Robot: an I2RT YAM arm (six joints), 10 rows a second.
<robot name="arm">
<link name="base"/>
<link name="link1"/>
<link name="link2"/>
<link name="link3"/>
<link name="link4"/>
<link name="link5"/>
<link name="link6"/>
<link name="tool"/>
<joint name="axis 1" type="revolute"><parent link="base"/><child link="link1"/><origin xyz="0 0 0.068" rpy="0 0 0"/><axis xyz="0 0 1"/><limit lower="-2.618" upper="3.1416"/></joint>
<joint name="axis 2" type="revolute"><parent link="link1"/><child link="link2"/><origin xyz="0.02 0.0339 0.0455" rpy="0 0 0"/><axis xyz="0 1 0"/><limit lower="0" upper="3.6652"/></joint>
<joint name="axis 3" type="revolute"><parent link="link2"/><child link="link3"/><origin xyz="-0.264 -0.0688 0" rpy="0 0 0"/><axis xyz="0 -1 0"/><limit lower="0" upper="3.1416"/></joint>
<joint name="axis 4" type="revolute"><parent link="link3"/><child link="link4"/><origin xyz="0.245 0.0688 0.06" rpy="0 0 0"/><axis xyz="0 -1 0"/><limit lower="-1.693" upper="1.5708"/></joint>
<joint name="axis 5" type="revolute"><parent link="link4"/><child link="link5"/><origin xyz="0.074 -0.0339 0.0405" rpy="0 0 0"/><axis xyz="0 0 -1"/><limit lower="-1.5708" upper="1.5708"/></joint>
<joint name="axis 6" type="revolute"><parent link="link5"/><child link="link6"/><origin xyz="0.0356 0 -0.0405" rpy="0 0 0"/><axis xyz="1 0 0"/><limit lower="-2.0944" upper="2.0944"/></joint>
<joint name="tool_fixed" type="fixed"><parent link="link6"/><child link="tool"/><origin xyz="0 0 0" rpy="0 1.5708 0"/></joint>
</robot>
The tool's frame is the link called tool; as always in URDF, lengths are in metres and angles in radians.
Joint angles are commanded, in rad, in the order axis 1, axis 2, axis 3, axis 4, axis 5, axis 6. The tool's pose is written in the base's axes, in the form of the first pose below.
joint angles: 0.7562 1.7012 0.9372 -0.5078 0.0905 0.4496
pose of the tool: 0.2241 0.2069 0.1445 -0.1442 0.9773 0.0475 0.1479
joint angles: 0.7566 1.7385 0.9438 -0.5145 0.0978 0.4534
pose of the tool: 0.2255 0.2081 0.1353 -0.1432 0.9799 0.0342 0.1347
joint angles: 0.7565 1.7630 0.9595 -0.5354 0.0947 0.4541
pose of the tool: 0.2269 0.2095 0.1314 -0.1440 0.9817 0.0271 0.1218
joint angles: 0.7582 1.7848 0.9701 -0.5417 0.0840 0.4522
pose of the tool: 0.2279 0.2117 0.1274 -0.1470 0.9825 0.0265 0.1117
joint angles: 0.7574 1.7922 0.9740 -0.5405 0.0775 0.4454
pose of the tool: 0.2288 0.2125 0.1262 -0.1503 0.9822 0.0281 0.1090
